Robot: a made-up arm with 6 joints. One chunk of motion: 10 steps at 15 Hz.
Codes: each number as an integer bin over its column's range. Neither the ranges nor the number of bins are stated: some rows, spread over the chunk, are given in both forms.
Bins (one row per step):
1: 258 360 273 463 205 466
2: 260 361 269 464 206 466
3: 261 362 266 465 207 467
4: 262 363 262 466 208 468
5: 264 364 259 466 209 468
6: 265 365 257 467 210 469
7: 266 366 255 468 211 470
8: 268 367 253 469 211 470
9: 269 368 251 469 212 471
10: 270 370 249 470 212 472
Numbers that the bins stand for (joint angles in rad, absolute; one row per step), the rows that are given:
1: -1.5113 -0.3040 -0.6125 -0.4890 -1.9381 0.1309
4: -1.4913 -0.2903 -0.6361 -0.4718 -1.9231 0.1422
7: -1.4713 -0.2767 -0.6512 -0.4604 -1.9082 0.1535
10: -1.4514 -0.2585 -0.6641 -0.4489 -1.9032 0.1647
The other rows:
2: -1.5013 -0.2994 -0.6211 -0.4833 -1.9331 0.1309
3: -1.4963 -0.2949 -0.6275 -0.4775 -1.9281 0.1365
5: -1.4813 -0.2858 -0.6426 -0.4718 -1.9181 0.1422
6: -1.4763 -0.2812 -0.6469 -0.4661 -1.9132 0.1478
8: -1.4613 -0.2722 -0.6555 -0.4546 -1.9082 0.1535
9: -1.4563 -0.2676 -0.6598 -0.4546 -1.9032 0.1591

